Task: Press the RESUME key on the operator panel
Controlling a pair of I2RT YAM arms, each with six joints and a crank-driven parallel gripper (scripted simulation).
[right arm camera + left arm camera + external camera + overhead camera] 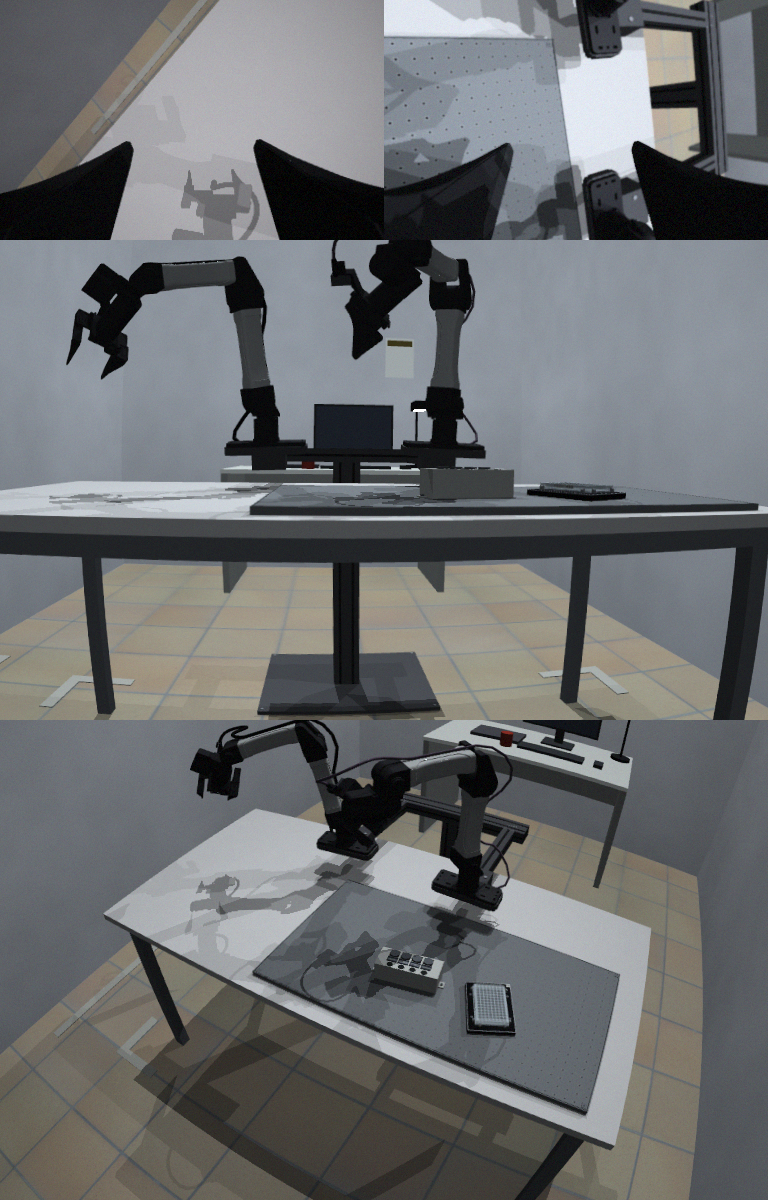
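Note:
The operator panel is 270 mm below my left hand, 210 mm to the left of it and 120 mm ahead of it. Also, from my left hand: well plate (450 mm to the left, 290 mm below, 120 mm ahead).

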